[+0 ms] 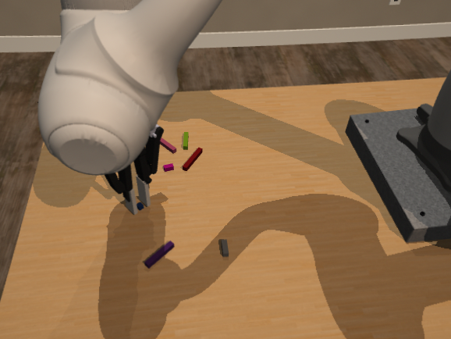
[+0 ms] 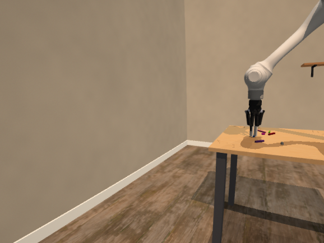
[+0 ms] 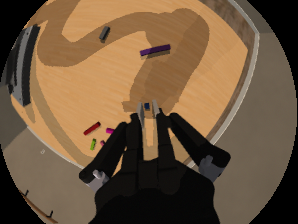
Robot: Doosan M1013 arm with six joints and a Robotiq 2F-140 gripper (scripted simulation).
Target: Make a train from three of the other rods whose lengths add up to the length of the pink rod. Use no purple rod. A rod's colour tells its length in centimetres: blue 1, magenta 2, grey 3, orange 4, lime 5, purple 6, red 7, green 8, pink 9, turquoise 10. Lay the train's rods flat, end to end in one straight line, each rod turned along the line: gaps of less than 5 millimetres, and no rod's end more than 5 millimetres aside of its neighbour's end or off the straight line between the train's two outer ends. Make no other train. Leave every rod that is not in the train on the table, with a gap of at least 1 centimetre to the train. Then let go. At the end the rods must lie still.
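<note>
The blue rod lies 30 mm below my hand. Also, from my hand: magenta rod 90 mm to the right, 80 mm behind, 30 mm below; then purple rod 120 mm to the left, 30 mm below, 20 mm behind; then red rod 130 mm behind, 100 mm to the right, 30 mm below.
</note>
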